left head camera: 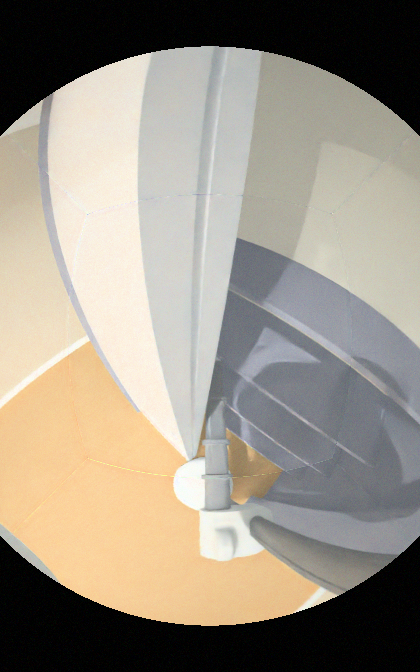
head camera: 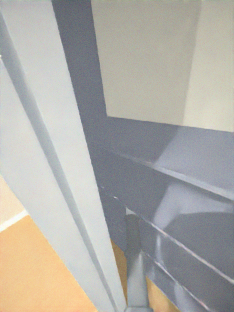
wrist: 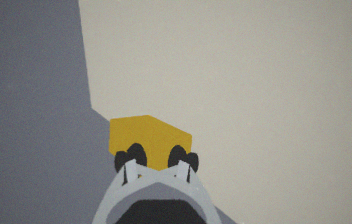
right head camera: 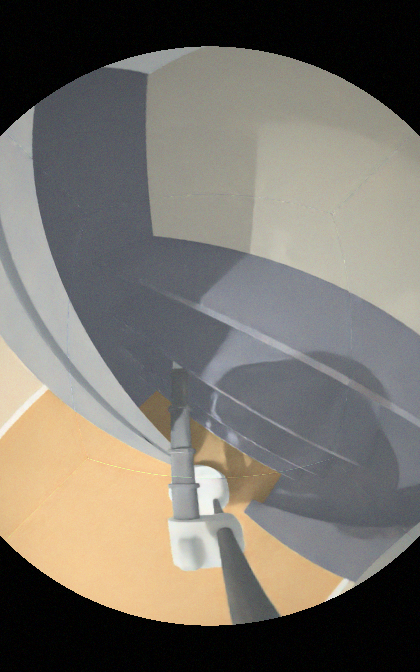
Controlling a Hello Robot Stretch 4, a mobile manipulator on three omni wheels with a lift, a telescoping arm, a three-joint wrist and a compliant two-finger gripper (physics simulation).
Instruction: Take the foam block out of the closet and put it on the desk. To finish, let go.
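Frame: origin at the robot's base, x left, y up, z ahead, level; centimetres.
Seen in the pictures: gripper, fingertip midpoint: (wrist: 156, 157).
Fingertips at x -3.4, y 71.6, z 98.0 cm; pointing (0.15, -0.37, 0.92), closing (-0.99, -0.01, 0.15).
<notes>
A point is followed by its place in that frame.
The yellow foam block (wrist: 150, 134) @(z 98.0, x -2.7, y 74.6 cm) shows low in the middle of the wrist view, with its lower part behind the fingers. My gripper (wrist: 156, 157) @(z 98.0, x -3.4, y 71.6 cm) is shut on it, with one dark pad at each side of the block's near part. The block looks slightly turned between the pads. Around it are the closet's blue-grey wall (wrist: 40, 100) @(z 111.2, x 20.0, y 71.8 cm) and pale back panel (wrist: 270, 90) @(z 94.4, x -13.1, y 81.7 cm). The closet (head camera: 82, 75) @(z 106.1, x 24.7, y 158.6 cm) (left head camera: 310, 300) (right head camera: 90, 200) fills much of the head views. The block and the fingers are hidden in the head views. The desk does not show.
My telescoping arm (head camera: 136, 285) @(z 24.9, x 0.2, y 94.6 cm) (left head camera: 216, 465) (right head camera: 182, 465) reaches in low at the closet. A tall pale panel (head camera: 55, 100) @(z 22.4, x 6.1, y 151.7 cm) (left head camera: 170, 225) (right head camera: 30, 280) stands close at the arm's left. Blue-grey ledges lie at its right. Orange floor (head camera: 35, 265) @(z 64.3, x 103.6, y -2.8 cm) (left head camera: 125, 525) (right head camera: 100, 525) shows below.
</notes>
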